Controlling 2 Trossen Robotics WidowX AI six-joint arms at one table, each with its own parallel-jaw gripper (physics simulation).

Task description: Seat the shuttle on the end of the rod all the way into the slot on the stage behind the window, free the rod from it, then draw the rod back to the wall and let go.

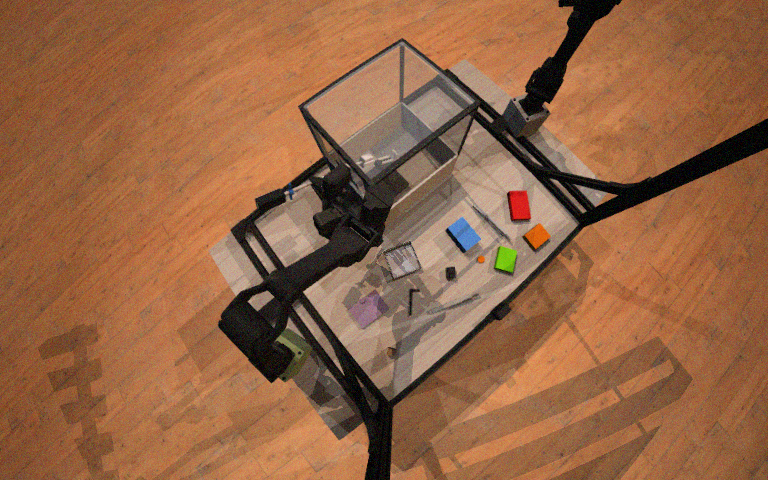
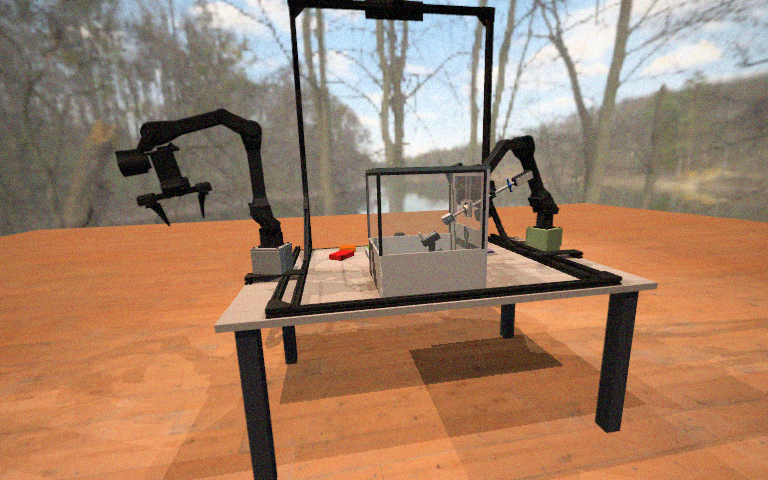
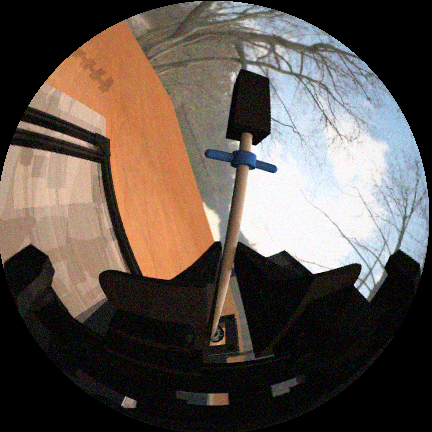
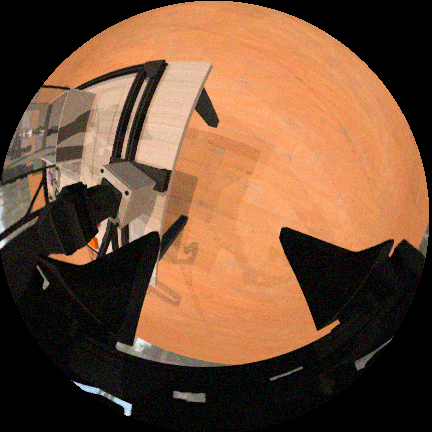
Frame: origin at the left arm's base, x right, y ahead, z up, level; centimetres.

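Seen in the pictures: left gripper, fingertip midpoint: (image 1: 310,179) (image 2: 494,194) (image 3: 226,246); right gripper, fingertip midpoint: (image 2: 187,221) (image 4: 221,235); left arm's base, origin of the base link: (image 1: 280,356) (image 2: 544,227); right arm's base, origin of the base link: (image 1: 531,105) (image 2: 271,245) (image 4: 108,197).
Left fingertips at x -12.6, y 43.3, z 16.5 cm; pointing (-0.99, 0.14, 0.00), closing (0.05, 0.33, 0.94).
Observation:
Pixels of each thing's top centre, then the offset from my left fingertips to it. "*": a spot on its surface instead.
- blue cross-handle, surface spot: (image 3: 243,159) (image 1: 293,194) (image 2: 507,185) * dy -5.5, dx +0.0, dz +2.6 cm
- port, surface spot: (image 2: 466,207) * dy +17.5, dx -6.4, dz -2.3 cm
- light grey shuttle, middle of its top: (image 1: 365,157) (image 2: 447,212) dy +13.5, dx +6.2, dz -5.1 cm
- framed case, surface spot: (image 1: 351,76) * dy +24.0, dx -2.4, dz +8.8 cm
- small tray, middle of its top: (image 1: 402,259) (image 4: 54,175) dy -1.9, dx +26.6, dz -24.2 cm
- purple piece, middle of its top: (image 1: 368,308) dy -19.8, dx +25.6, dz -24.9 cm
- hex key, middle of its top: (image 1: 414,302) dy -11.0, dx +36.3, dz -25.6 cm
My left gripper (image 1: 327,184) (image 3: 226,246) is shut on the pale rod (image 1: 304,186) (image 2: 499,190) (image 3: 238,200), outside the glass case. The rod has a blue cross-handle (image 1: 290,191) (image 2: 510,183) (image 3: 243,159) and a block on its outer end. It slants through the port (image 2: 466,207) in the case's side window. The light grey shuttle (image 2: 447,219) is at its inner end, above and apart from the dark tilted stage (image 2: 431,238). The slot itself is too small to make out. My right gripper (image 2: 185,219) (image 4: 221,235) is open and empty, beyond the table's edge.
The framed case (image 1: 351,76) (image 2: 427,169) has low opaque walls. On the table are blue (image 1: 463,234), red (image 1: 518,205), orange (image 1: 536,236) and green (image 1: 505,259) blocks, a small tray (image 1: 387,266), a purple piece (image 1: 367,310) and a hex key (image 1: 410,302). Black rails edge it.

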